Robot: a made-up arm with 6 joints. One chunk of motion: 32 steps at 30 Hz.
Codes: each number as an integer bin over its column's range. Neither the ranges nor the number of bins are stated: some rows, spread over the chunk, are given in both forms.
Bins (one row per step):
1: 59 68 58 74 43 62
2: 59 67 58 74 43 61
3: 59 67 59 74 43 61
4: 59 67 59 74 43 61
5: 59 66 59 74 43 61
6: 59 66 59 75 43 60
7: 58 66 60 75 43 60
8: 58 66 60 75 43 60
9: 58 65 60 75 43 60
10: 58 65 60 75 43 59
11: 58 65 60 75 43 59
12: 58 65 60 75 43 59
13: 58 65 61 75 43 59
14: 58 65 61 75 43 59
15: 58 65 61 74 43 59
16: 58 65 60 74 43 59
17: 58 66 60 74 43 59
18: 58 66 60 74 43 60
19: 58 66 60 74 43 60
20: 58 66 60 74 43 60
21: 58 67 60 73 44 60
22: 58 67 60 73 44 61
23: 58 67 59 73 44 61
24: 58 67 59 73 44 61
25: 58 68 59 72 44 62
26: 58 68 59 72 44 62
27: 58 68 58 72 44 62
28: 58 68 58 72 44 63
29: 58 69 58 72 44 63
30: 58 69 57 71 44 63
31: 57 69 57 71 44 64
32: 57 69 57 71 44 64
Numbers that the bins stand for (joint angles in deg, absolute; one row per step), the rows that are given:
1: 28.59 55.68 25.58 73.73 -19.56 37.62
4: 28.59 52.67 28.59 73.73 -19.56 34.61
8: 25.58 49.66 31.60 76.74 -19.56 31.60
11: 25.58 46.65 31.60 76.74 -19.56 28.59
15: 25.58 46.65 34.61 73.73 -19.56 28.59
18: 25.58 49.66 31.60 73.73 -19.56 31.60
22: 25.58 52.67 31.60 70.72 -16.55 34.61
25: 25.58 55.68 28.59 67.71 -16.55 37.62
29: 25.58 58.69 25.58 67.71 -16.55 40.63
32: 22.57 58.69 22.57 64.70 -16.55 43.64
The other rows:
2: 28.59 52.67 25.58 73.73 -19.56 34.61
3: 28.59 52.67 28.59 73.73 -19.56 34.61
5: 28.59 49.66 28.59 73.73 -19.56 34.61
6: 28.59 49.66 28.59 76.74 -19.56 31.60
7: 25.58 49.66 31.60 76.74 -19.56 31.60
9: 25.58 46.65 31.60 76.74 -19.56 31.60
10: 25.58 46.65 31.60 76.74 -19.56 28.59
12: 25.58 46.65 31.60 76.74 -19.56 28.59
13: 25.58 46.65 34.61 76.74 -19.56 28.59
14: 25.58 46.65 34.61 76.74 -19.56 28.59
16: 25.58 46.65 31.60 73.73 -19.56 28.59
17: 25.58 49.66 31.60 73.73 -19.56 28.59
19: 25.58 49.66 31.60 73.73 -19.56 31.60
20: 25.58 49.66 31.60 73.73 -19.56 31.60
21: 25.58 52.67 31.60 70.72 -16.55 31.60
23: 25.58 52.67 28.59 70.72 -16.55 34.61
24: 25.58 52.67 28.59 70.72 -16.55 34.61
26: 25.58 55.68 28.59 67.71 -16.55 37.62
27: 25.58 55.68 25.58 67.71 -16.55 37.62
28: 25.58 55.68 25.58 67.71 -16.55 40.63
30: 25.58 58.69 22.57 64.70 -16.55 40.63
31: 22.57 58.69 22.57 64.70 -16.55 43.64

